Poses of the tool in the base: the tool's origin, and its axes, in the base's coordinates. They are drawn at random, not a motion.
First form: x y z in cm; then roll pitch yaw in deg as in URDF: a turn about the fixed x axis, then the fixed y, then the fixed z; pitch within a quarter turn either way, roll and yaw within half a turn.
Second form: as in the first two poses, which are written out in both.
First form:
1: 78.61 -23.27 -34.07 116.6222 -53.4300 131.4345
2: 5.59 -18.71 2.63 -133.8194 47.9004 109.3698
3: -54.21 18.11 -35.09 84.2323 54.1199 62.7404
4: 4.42 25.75 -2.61 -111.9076 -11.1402 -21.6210
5: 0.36 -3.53 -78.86 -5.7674 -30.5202 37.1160
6: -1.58 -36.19 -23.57 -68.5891 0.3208 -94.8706
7: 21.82 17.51 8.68 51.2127 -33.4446 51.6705
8: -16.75 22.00 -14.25 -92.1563 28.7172 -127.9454
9: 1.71 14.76 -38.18 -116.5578 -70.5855 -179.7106
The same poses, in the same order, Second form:
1:
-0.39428 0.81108 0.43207 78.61
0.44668 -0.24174 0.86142 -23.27
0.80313 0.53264 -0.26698 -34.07
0 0 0 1

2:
-0.22235 0.83076 -0.51030 5.59
0.63247 -0.27542 -0.72396 -18.71
-0.74198 -0.48373 -0.46419 2.63
0 0 0 1

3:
0.26844 0.27990 0.92174 -54.21
0.52100 0.76264 -0.38332 18.11
-0.81025 0.58312 0.05890 -35.09
0 0 0 1

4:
0.91212 0.02917 0.40887 4.42
-0.36152 -0.41291 0.83595 25.75
0.19321 -0.91030 -0.36608 -2.61
0 0 0 1

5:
0.68693 -0.55968 -0.46355 0.36
0.51983 0.82417 -0.22476 -3.53
0.50784 -0.08657 0.85709 -78.86
0 0 0 1

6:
-0.08490 0.36418 0.92745 -1.58
-0.99637 -0.02580 -0.08108 -36.19
-0.00560 -0.93097 0.36505 -23.57
0 0 0 1

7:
0.51749 -0.75783 0.39735 21.82
0.65457 0.05150 -0.75425 17.51
0.55113 0.65041 0.52271 8.68
0 0 0 1

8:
-0.53928 0.26558 0.79916 -16.75
-0.69160 0.40178 -0.60022 22.00
-0.48049 -0.87638 -0.03300 -14.25
0 0 0 1

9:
-0.33240 -0.84587 -0.41715 1.71
-0.00168 0.44283 -0.89660 14.76
0.94314 -0.29733 -0.14862 -38.18
0 0 0 1

